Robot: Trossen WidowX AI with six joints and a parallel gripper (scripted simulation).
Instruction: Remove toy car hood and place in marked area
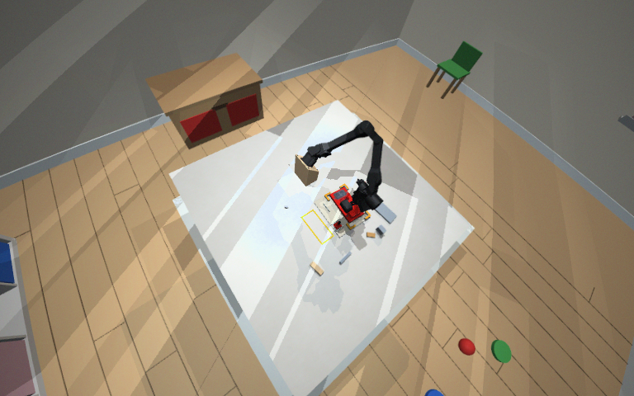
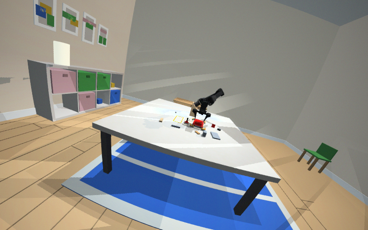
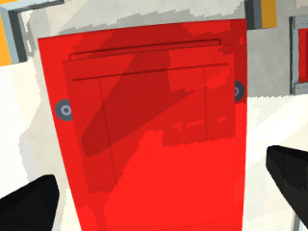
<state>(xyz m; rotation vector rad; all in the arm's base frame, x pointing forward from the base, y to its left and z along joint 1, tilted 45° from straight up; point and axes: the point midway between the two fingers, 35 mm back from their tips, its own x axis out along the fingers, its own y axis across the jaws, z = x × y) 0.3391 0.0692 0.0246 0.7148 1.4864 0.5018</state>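
My gripper tip is 20 mm above the red hood.
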